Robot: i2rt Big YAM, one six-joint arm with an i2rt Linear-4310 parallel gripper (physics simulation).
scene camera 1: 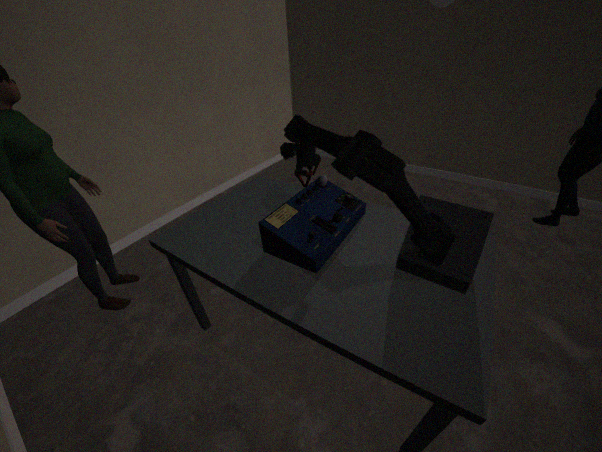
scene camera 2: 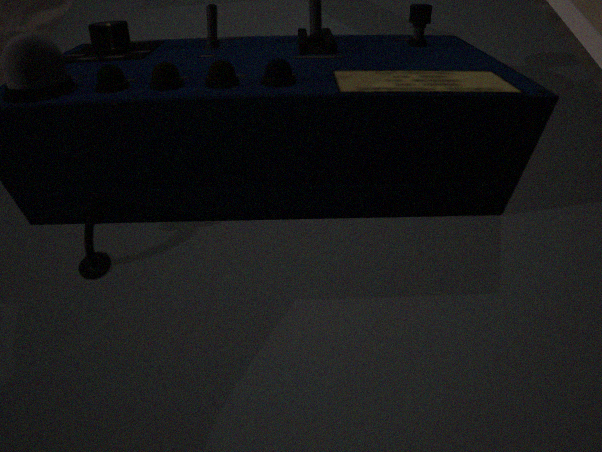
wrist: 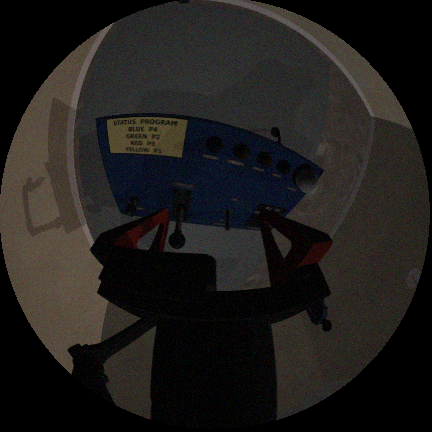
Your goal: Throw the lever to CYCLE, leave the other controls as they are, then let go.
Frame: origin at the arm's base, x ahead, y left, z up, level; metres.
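Seen in the pictures: gripper, fingertip midpoint: [scene camera 1: 308, 180] [wrist: 213, 212]; arm's base, origin of the base link: [scene camera 1: 436, 246].
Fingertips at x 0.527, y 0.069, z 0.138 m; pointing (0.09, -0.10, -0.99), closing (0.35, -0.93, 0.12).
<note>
Pixels of each thing's top centre, then the offset from my fingertips to it. "spot": a spot on its surface instead.
- rotary knob, middle of its top: [scene camera 2: 104, 19] [scene camera 1: 349, 194] dx -0.072, dy -0.212, dz -0.134 m
- thin toggle, middle of its top: [scene camera 2: 209, 8] [wrist: 229, 225] dx -0.098, dy -0.095, dz -0.131 m
- small capped control, middle of its top: [scene camera 2: 423, 5] [wrist: 127, 210] dx -0.120, dy +0.145, dz -0.126 m
- pale dome, surface spot: [scene camera 2: 32, 62] [wrist: 311, 174] spot: dx +0.098, dy -0.187, dz -0.082 m
- yellow status card, middle of its top: [scene camera 2: 425, 68] [wrist: 139, 135] [scene camera 1: 281, 212] dx +0.042, dy +0.131, dz -0.106 m
The blue control box [scene camera 1: 295, 235] [scene camera 2: 260, 155] [wrist: 150, 175] stands on the table with a sloped top. Its lever [scene camera 2: 315, 20] [wrist: 178, 225] rises from a dark slotted base; a round dark knob tops it in the wrist view, and its upper end is cut off in scene camera 2. The lever's position labels cannot be read. My gripper [scene camera 1: 306, 182] [wrist: 213, 212] is open and empty, above the box on its lamp side. In the wrist view the lever shows between the fingers, closer to the left one; contact is not visible. The gripper does not show in scene camera 2.
A rotary knob [scene camera 2: 109, 36], a thin toggle [scene camera 2: 212, 26] [wrist: 228, 219] and a small capped control [scene camera 2: 420, 17] [wrist: 132, 206] flank the lever. Several dark domes, a pale dome [scene camera 1: 322, 181] [scene camera 2: 32, 62] [wrist: 306, 177] and a yellow status card [scene camera 1: 281, 215] [scene camera 2: 425, 81] [wrist: 147, 136] line one edge.
</note>
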